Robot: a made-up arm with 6 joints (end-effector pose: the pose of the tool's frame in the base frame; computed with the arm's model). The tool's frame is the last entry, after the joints.
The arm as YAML. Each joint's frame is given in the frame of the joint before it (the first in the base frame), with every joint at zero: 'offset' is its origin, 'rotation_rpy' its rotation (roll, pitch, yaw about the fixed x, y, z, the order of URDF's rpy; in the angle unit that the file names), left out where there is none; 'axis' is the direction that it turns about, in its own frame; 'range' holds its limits. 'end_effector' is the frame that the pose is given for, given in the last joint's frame.
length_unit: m
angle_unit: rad
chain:
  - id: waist
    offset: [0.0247, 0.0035, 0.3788]
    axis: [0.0, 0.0, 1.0]
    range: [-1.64, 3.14]
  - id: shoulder
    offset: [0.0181, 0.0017, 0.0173]
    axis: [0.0, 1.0, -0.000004]
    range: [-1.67, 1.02]
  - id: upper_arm
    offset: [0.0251, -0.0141, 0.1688]
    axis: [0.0, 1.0, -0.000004]
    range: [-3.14, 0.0]
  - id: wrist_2
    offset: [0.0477, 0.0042, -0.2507]
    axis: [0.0, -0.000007, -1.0]
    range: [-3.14, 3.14]
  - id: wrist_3
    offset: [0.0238, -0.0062, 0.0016]
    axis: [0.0, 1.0, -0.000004]
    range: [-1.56, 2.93]
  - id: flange
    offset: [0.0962, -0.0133, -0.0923]
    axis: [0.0, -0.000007, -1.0]
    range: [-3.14, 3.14]
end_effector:
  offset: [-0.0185, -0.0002, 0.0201]
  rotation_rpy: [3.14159, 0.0, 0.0]
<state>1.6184 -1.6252 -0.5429 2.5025 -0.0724 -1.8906</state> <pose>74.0 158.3 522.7 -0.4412 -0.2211 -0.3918 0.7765</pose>
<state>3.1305 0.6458 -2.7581 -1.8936 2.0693 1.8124</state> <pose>-333.8 98.3 737.8 -0.7087 -0.0389 -0.4276 0.5598</pose>
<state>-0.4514 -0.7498 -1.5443 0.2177 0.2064 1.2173</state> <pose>84.1 -60.0 866.7 -0.3104 0.3934 -0.7585 0.4167</pose>
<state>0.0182 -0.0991 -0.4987 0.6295 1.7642 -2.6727</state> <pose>225.6 17.0 267.0 -0.2920 -0.7473 -0.1516 0.5772</pose>
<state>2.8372 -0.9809 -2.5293 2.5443 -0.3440 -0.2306</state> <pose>185.8 12.6 806.0 0.0155 0.1021 0.8488 0.5185</pose>
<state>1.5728 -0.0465 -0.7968 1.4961 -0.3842 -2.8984</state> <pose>190.4 267.0 410.9 0.1516 0.8802 0.4280 0.1378</pose>
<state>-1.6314 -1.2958 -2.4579 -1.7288 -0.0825 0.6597</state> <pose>148.3 346.3 701.3 -0.2725 0.1191 0.1969 0.9342</pose>
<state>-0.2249 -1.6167 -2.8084 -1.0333 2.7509 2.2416</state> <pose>-353.8 -11.8 477.6 0.2276 0.6969 -0.1640 0.6600</pose>
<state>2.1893 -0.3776 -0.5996 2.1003 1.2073 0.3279</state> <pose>-154.9 234.6 403.8 -0.6155 -0.1577 0.7504 0.1822</pose>
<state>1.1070 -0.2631 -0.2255 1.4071 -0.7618 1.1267</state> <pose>230.0 91.7 384.8 -0.6120 0.6470 -0.2749 0.3625</pose>
